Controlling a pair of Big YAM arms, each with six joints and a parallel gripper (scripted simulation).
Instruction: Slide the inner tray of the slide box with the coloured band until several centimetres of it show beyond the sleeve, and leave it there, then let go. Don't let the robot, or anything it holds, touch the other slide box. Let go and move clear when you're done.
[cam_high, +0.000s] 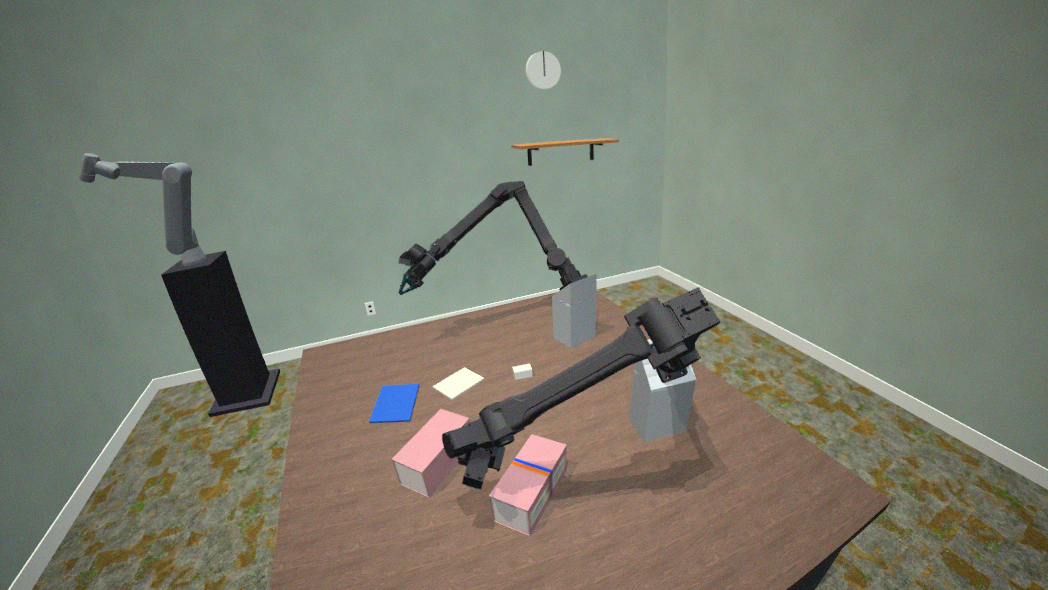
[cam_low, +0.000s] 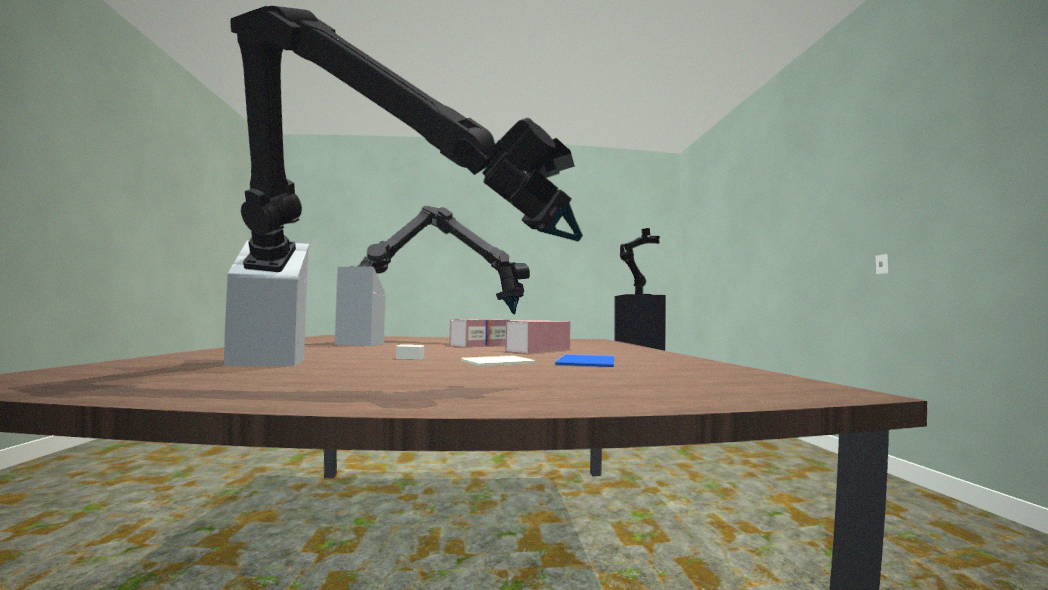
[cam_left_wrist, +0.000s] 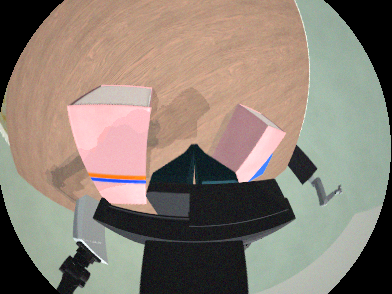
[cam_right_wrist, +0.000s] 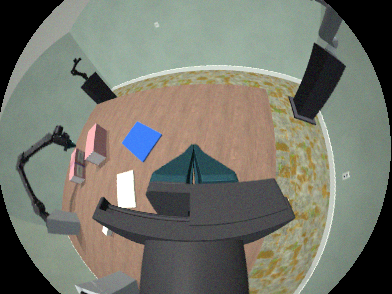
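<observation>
My right hand is 940 mm to the right of the slide box, 230 mm past it and 230 mm above it. The rest, counted from my right hand: small white block (400 mm to the left, 390 mm behind, 260 mm below); then blue pad (380 mm to the left, 270 mm below, 100 mm ahead); then cream sheet (350 mm to the left, 270 mm below, 150 mm behind).
Now: the slide box 130 mm behind my left hand, 90 mm below it and 10 mm to the left of it. Round my left hand: small white block: 530 mm to the right, 300 mm behind, 120 mm below; blue pad: 550 mm to the right, 190 mm ahead, 130 mm below; cream sheet: 580 mm to the right, 130 mm below, 50 mm behind.
</observation>
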